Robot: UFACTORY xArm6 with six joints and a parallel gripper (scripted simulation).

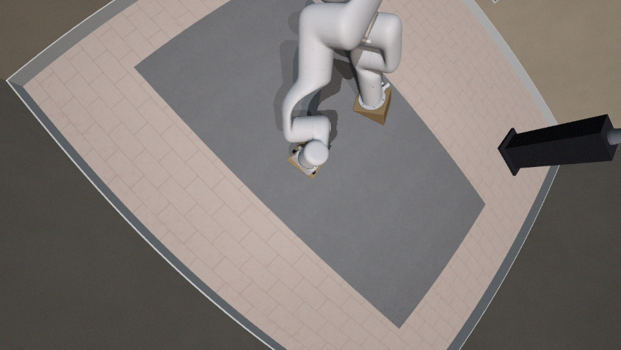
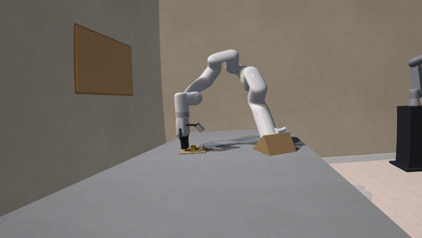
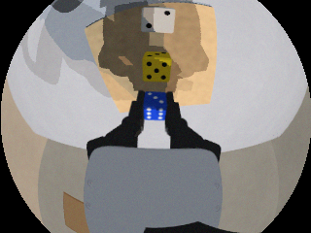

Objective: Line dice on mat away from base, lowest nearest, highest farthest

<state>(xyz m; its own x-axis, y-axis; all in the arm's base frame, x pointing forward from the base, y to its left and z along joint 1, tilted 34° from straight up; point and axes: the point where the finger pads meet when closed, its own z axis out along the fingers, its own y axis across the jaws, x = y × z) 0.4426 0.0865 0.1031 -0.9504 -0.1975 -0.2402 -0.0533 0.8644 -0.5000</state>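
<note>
My hand is 1 cm above the blue die. From my hand the other things lie so: yellow die: 5 cm behind, 2 cm below; tan mat: 5 cm behind, 3 cm below; white die: 10 cm behind, 2 cm below, 1 cm to the right.
</note>
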